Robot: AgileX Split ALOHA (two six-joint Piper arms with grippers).
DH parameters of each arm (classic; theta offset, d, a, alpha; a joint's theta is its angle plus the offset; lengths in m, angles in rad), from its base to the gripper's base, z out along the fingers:
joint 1: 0 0.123 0 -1.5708
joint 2: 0.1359 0 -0.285 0
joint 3: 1.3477 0 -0.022 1.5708
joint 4: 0 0.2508 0 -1.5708
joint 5: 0 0 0.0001 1.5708
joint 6: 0 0.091 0 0
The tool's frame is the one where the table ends.
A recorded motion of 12 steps. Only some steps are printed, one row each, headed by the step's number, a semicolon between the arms.
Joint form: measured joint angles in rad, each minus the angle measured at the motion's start. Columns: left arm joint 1, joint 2, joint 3, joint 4, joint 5, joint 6; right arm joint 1, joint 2, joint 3, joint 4, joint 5, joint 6.
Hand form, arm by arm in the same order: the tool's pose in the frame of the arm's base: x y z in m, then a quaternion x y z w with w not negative. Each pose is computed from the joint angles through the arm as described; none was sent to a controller.
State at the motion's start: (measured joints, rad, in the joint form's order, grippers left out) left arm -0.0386 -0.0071 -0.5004 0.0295 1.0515 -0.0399; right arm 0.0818 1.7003 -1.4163 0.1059 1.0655 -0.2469
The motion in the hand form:
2: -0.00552 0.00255 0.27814 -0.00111 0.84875 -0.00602 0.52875; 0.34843 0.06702 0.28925 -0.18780 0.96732 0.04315 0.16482
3: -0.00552 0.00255 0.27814 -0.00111 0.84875 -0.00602 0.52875; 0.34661 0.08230 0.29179 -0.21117 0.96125 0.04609 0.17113
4: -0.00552 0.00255 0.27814 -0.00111 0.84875 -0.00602 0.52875; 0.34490 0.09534 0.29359 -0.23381 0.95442 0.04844 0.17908
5: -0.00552 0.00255 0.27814 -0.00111 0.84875 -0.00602 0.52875; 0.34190 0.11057 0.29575 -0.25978 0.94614 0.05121 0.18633
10: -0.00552 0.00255 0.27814 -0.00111 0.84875 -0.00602 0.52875; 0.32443 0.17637 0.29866 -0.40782 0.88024 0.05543 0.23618
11: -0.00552 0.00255 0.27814 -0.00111 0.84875 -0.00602 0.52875; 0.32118 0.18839 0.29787 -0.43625 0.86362 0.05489 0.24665
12: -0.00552 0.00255 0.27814 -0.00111 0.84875 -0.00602 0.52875; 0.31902 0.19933 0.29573 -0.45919 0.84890 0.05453 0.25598
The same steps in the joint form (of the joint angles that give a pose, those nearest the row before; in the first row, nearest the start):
2: 0.0000 0.0000 0.0000 0.0000 0.0000 -0.0001; 0.0843 0.0000 -0.0177 0.0011 -0.0012 -0.0070
3: 0.0000 0.0000 0.0000 0.0000 0.0000 -0.0001; 0.1275 0.0000 -0.0261 0.0011 -0.0074 -0.0127
4: 0.0000 0.0000 0.0000 0.0000 0.0000 -0.0001; 0.1642 0.0000 -0.0312 0.0020 -0.0197 -0.0248
5: 0.0000 0.0000 0.0000 0.0000 0.0000 -0.0001; 0.2075 0.0000 -0.0376 0.0020 -0.0296 -0.0371
10: 0.0000 0.0000 0.0000 0.0000 0.0000 -0.0001; 0.3944 0.0050 -0.0401 0.0042 -0.1362 -0.1890
11: 0.0000 0.0000 0.0000 0.0000 0.0000 -0.0001; 0.4276 0.0103 -0.0403 0.0042 -0.1627 -0.2253
12: 0.0000 0.0000 0.0000 0.0000 0.0000 -0.0001; 0.4563 0.0194 -0.0404 0.0042 -0.1910 -0.2549

